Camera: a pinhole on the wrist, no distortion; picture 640 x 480 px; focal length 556.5 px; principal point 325.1 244.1 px. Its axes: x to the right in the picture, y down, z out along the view. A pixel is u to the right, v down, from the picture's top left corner.
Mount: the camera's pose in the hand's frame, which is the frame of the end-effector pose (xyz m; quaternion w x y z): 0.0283 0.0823 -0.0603 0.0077 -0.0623 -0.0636 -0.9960
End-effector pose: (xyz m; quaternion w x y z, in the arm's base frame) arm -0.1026 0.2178 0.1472 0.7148 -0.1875 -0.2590 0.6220
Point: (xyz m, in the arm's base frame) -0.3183 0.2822 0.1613
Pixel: 344 73
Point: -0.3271 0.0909 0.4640
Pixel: 575 464
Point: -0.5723 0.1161 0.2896
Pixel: 576 83
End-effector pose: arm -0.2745 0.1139 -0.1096 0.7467 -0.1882 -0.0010 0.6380
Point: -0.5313 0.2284 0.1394
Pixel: 430 164
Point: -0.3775 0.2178 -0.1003
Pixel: 181 209
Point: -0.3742 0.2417 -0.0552
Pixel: 199 279
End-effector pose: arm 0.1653 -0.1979 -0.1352 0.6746 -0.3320 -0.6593 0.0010
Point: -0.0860 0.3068 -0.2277
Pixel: 310 68
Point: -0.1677 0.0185 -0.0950
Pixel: 323 414
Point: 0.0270 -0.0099 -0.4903
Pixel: outside the picture
